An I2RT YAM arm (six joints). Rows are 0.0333 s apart.
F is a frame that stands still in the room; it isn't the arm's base.
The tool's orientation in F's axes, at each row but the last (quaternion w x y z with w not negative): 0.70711 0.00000 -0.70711 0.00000; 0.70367 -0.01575 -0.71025 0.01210; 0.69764 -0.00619 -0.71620 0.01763; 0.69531 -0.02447 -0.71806 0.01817; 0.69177 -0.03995 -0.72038 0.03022; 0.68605 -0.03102 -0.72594 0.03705; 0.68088 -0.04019 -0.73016 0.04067; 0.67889 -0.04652 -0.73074 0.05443; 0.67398 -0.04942 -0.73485 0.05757; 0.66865 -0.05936 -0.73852 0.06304
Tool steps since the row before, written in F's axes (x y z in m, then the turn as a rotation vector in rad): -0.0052 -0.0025 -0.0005 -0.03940 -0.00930 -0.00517; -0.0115 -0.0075 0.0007 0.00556 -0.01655 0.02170; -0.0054 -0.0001 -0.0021 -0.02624 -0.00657 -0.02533; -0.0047 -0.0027 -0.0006 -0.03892 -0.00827 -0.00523; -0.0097 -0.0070 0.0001 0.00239 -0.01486 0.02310; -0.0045 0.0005 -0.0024 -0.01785 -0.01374 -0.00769; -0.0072 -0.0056 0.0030 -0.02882 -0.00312 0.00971; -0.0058 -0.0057 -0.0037 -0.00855 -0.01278 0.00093; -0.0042 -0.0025 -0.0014 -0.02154 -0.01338 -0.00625; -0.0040 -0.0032 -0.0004 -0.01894 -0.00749 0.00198
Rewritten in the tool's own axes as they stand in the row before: -0.0005 -0.0025 0.0052 -0.00517 -0.00930 0.03940; 0.0005 -0.0076 0.0115 0.02098 -0.01736 -0.00585; -0.0020 0.0001 0.0055 -0.02483 -0.00529 0.02699; -0.0006 -0.0027 0.0047 -0.00448 -0.00832 0.03900; -0.0002 -0.0071 0.0096 0.02140 -0.01703 -0.00351; -0.0021 0.0008 0.0046 -0.00795 -0.01283 0.01841; 0.0028 -0.0059 0.0070 0.01127 -0.00430 0.02809; -0.0040 -0.0051 0.0061 -0.00026 -0.01273 0.00867; -0.0014 -0.0022 0.0043 -0.00630 -0.01217 0.02223; -0.0005 -0.0031 0.0041 0.00252 -0.00778 0.01876
